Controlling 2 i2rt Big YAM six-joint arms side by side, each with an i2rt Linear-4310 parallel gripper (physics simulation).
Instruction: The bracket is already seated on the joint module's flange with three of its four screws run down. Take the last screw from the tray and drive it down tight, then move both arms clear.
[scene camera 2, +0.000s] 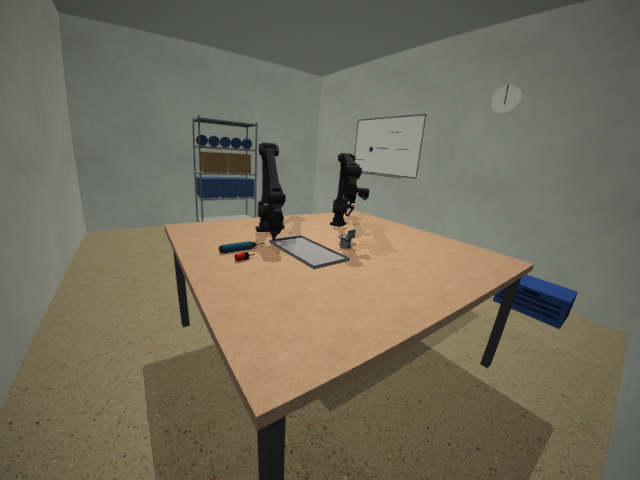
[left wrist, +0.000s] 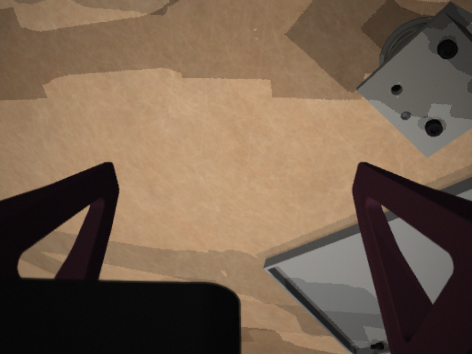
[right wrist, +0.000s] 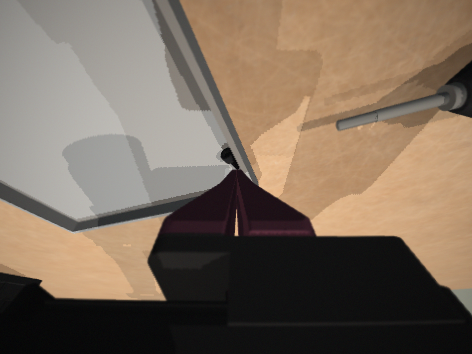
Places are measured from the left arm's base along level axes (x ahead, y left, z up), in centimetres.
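Pixels of known places: left gripper, fingertip midpoint: (scene camera 2: 347, 212) (left wrist: 235, 175); right gripper, fingertip midpoint: (scene camera 2: 273, 240) (right wrist: 236, 177); left arm's base, origin of the base link: (scene camera 2: 338, 224) (right wrist: 17, 279).
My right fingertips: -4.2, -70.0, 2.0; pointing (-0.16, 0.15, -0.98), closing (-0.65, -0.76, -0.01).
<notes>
For each thing: its top centre in the pictures, then the offset to it from my right fingertips, as dx, dy, dz. "spot": a spot on its surface instead. Level surfaces: height alone.
- joint module, middle of its top: (scene camera 2: 346, 236) +33.0, +23.2, +4.4
- tray, middle of its top: (scene camera 2: 306, 248) +20.1, +3.4, -0.4
- black screw, middle of its top: (right wrist: 232, 166) +0.6, -0.2, -0.5
- blue driver, surface spot: (scene camera 2: 236, 247) spot: -4.3, -22.5, +0.6
- short red driver, middle of its top: (scene camera 2: 245, 252) +5.7, -25.9, +1.4
- driver's steel shaft, surface spot: (right wrist: 395, 111) spot: -1.0, -9.2, +0.3
- table, its level: dz -2.0
The grey bracket (scene camera 2: 351, 234) (left wrist: 420, 102) sits on the joint module (scene camera 2: 344, 243) beside the tray (scene camera 2: 310, 251) (left wrist: 320, 290) (right wrist: 100, 45). Two dark round screw heads or holes show clearly on its plate in the left wrist view; part is cut off. A black screw (right wrist: 228, 155) lies in the tray's corner against the wall. My right gripper (scene camera 2: 273, 238) (right wrist: 236, 177) is shut and empty; its fingertips appear right at the screw's shank end, and contact cannot be told. My left gripper (scene camera 2: 350, 209) (left wrist: 235, 175) is open and empty above the table, away from the bracket.
A blue driver (scene camera 2: 236, 247) and a short red driver (scene camera 2: 241, 256) lie left of the tray. A driver's steel shaft (right wrist: 395, 111) points toward the tray in the right wrist view. A shelf rack (scene camera 2: 225, 147) stands behind the table (scene camera 2: 336, 320).
</notes>
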